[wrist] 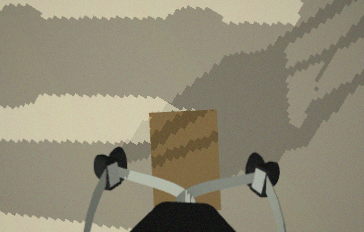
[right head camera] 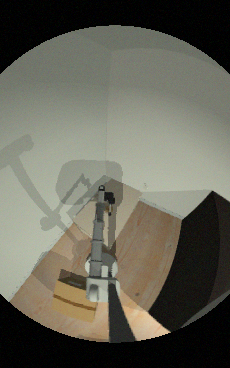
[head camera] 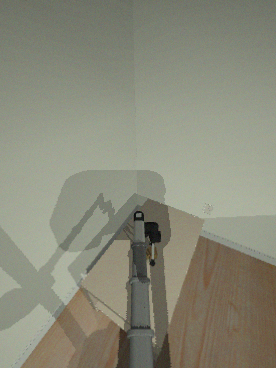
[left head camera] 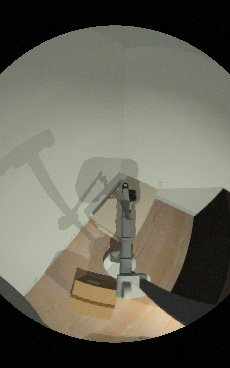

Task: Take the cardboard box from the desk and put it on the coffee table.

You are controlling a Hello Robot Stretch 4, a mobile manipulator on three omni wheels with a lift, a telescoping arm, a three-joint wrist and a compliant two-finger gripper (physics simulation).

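Frame: origin at the robot's base, x back, y right, z up, level; centimetres.
Seen in the pictures: gripper, fingertip midpoint: point(wrist: 186, 163) point(right head camera: 109, 209) point(head camera: 151, 254); robot's base at its link origin: point(right head camera: 101, 266).
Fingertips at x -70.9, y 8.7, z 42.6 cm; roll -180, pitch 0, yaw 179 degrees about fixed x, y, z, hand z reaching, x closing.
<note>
Offsets run from my fingertips to a thing's top centre. Level surfaces: height alone.
The small brown cardboard box {dy -1.3, dx +0.1, dz +4.6 cm} point(wrist: 185, 135) stands in the wrist view between the spread fingers, with a gap on each side; its near end is hidden by the gripper body. A bit of the box point(head camera: 148, 254) shows beside the fingers in the head view. My gripper point(wrist: 186, 163) point(head camera: 152, 261) is open around the box, with neither fingertip touching it. Under them is the pale table top {dz -0.4 cm} point(head camera: 184, 250) point(left head camera: 145, 196) point(right head camera: 127, 201) point(wrist: 75, 120), which looks like the coffee table. The box appears to rest on it. No separate desk can be made out.
The table stands in a corner against two walls point(head camera: 210, 125). A larger tan box {dy -36.2, dx +120.6, dz -4.7 cm} point(left head camera: 92, 301) point(right head camera: 75, 301) with a dark top is on the wooden floor {dz -45.4 cm} point(head camera: 225, 295) near my arm's base. A tall dark piece point(left head camera: 207, 245) point(right head camera: 197, 255) stands on the right.
</note>
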